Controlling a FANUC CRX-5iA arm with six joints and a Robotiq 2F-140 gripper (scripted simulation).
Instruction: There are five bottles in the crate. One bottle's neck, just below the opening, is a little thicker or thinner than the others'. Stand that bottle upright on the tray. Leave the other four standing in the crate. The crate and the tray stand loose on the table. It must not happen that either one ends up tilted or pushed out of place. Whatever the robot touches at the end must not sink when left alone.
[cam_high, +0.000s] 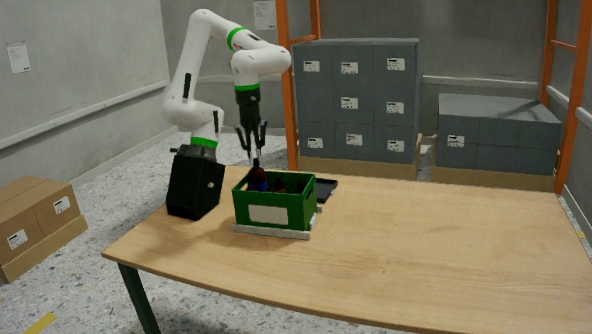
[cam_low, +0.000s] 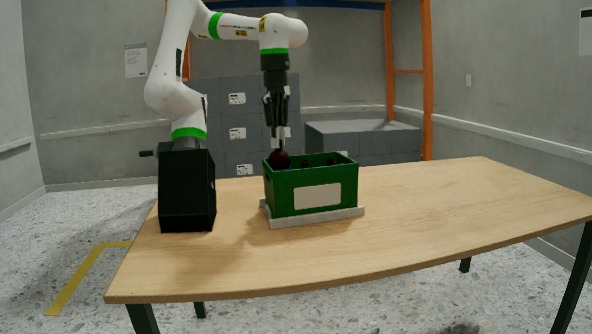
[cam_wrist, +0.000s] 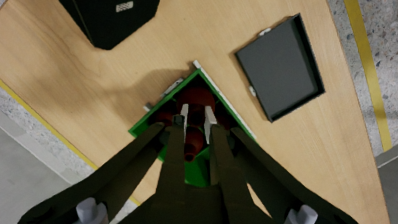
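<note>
Right now the brown bottle is 9 cm below my hand. The rest, counted from my hand: green crate: 9 cm ahead, 3 cm to the right, 17 cm below; dark tray: 8 cm ahead, 26 cm to the left, 24 cm below.
</note>
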